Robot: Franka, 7 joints.
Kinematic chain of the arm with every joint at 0, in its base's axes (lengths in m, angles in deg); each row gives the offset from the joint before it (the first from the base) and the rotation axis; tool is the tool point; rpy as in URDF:
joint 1: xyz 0 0 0.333 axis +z
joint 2: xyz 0 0 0 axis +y
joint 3: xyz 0 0 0.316 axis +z
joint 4: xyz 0.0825 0 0 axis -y
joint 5: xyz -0.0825 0 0.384 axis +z
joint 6: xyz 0 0 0 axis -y
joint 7: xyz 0.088 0 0 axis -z
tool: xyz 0 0 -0.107 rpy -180 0 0
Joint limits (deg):
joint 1: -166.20..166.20
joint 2: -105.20..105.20
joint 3: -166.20..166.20
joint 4: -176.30..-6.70
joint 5: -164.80..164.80
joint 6: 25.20..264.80
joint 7: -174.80..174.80
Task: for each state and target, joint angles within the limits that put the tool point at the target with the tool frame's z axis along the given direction. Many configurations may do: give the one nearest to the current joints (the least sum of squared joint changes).
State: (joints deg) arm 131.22 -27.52 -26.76 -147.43 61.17 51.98 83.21
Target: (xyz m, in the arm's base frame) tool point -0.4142 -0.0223 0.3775 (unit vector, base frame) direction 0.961 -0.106 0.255
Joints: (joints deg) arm 158.24 20.70 21.99 -109.03 16.53 25.20 83.21
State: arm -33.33 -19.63 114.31 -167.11 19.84 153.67 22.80
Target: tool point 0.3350 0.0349 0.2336 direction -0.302 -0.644 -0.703
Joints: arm -65.51 -41.05 86.53 -157.60 5.62 124.14 22.80
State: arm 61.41 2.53 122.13 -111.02 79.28 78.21 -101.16
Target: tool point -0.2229 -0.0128 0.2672 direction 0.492 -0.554 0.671
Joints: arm 34.20 -23.37 133.39 -150.65 32.15 27.74 -101.16
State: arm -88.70 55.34 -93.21 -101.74 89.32 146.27 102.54
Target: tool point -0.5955 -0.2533 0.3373 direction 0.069 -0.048 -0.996
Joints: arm -99.46 58.12 -80.01 -96.45 60.78 97.50 102.54
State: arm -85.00 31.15 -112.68 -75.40 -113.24 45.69 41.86
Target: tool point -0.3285 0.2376 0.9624 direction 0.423 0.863 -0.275
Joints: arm -81.33 5.44 -124.67 -56.99 -73.24 78.13 41.86
